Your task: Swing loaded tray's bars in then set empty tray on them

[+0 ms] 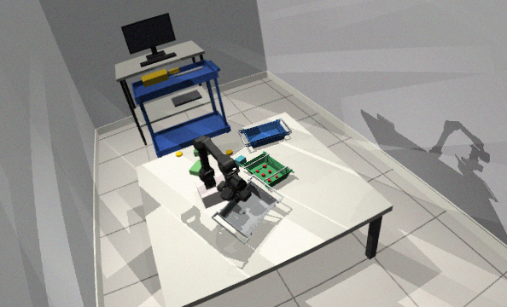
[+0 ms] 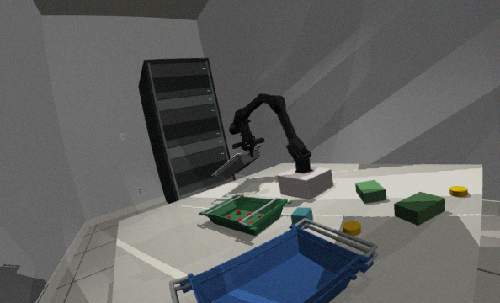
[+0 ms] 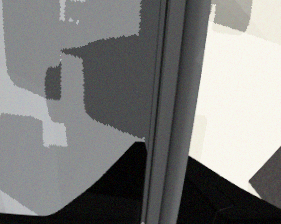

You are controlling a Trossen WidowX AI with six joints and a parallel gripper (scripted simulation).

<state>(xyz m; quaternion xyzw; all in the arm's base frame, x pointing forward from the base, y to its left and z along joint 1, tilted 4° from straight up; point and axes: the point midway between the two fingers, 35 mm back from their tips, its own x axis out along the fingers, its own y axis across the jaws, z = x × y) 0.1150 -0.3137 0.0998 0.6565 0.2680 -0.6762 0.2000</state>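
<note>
The grey tray lies 5 cm ahead of my gripper tip, 7 cm to the right of it and 1 cm below it. From my gripper tip the other things lie so: teal cube (13 cm ahead, 55 cm to the left, 16 cm below).
</note>
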